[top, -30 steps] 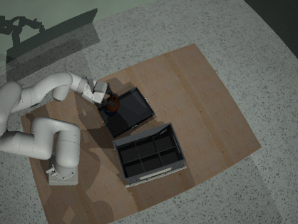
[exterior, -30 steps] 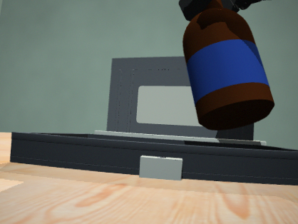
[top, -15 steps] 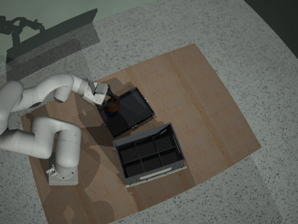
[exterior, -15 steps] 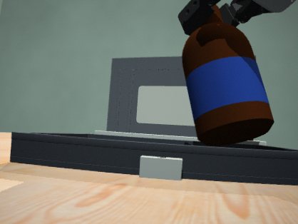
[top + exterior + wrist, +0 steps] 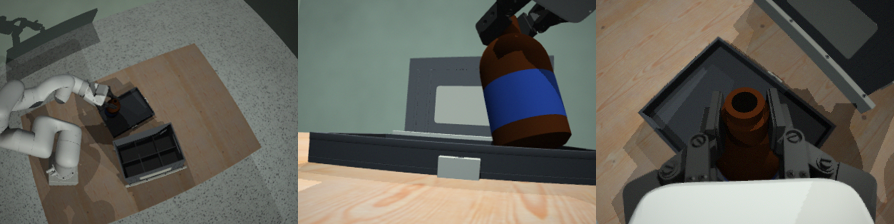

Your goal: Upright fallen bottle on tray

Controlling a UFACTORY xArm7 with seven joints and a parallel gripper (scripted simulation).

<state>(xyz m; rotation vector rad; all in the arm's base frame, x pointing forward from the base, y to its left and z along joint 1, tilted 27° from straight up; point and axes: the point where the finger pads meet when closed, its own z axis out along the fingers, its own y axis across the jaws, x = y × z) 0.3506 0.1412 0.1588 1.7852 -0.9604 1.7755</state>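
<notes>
Now: hand 1 cm past the bottle, 1 cm to the right of it and 5 cm above it. Also, from my hand: dark crate (2 cm behind, 30 cm to the right, 7 cm below); tray (4 cm ahead, 1 cm to the right, 14 cm below).
</notes>
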